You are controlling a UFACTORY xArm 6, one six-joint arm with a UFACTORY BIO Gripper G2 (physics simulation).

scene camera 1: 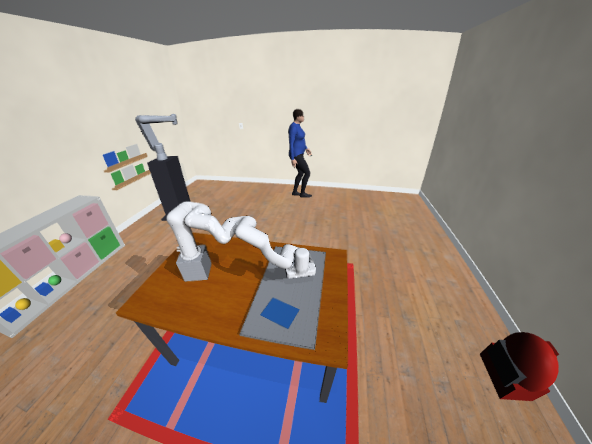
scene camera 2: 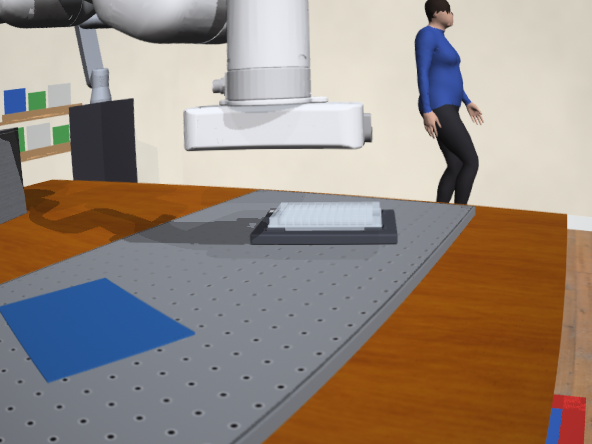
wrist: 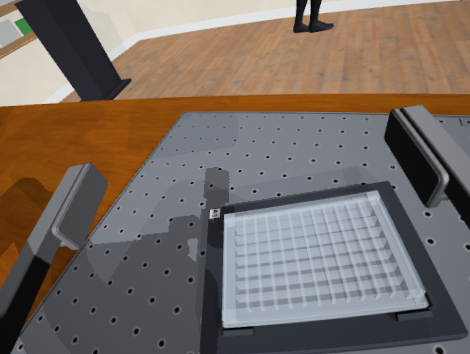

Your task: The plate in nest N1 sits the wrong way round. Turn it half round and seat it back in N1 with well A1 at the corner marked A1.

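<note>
The clear, many-welled plate (scene camera 2: 325,215) (wrist: 320,260) sits in the dark nest (scene camera 2: 325,238) (wrist: 305,337). A small white label, A1 (wrist: 214,213), is on the nest's upper left corner in the wrist view. I cannot read which plate corner holds well A1. My gripper (scene camera 1: 300,272) (scene camera 2: 275,145) (wrist: 250,180) is open and empty, above the nest and apart from the plate. In the wrist view its fingers stand wide at left and right, and the plate lies lower in the picture between them. In scene camera 1 the gripper hides the plate and nest.
The grey perforated board (scene camera 1: 295,290) (scene camera 2: 280,300) (wrist: 150,260) lies on the wooden table (scene camera 1: 225,300) (scene camera 2: 450,320). A flat blue square (scene camera 1: 280,313) (scene camera 2: 95,325) lies on the board, nearer scene camera 2 than the nest. A person (scene camera 1: 297,145) (scene camera 2: 440,75) stands beyond the table.
</note>
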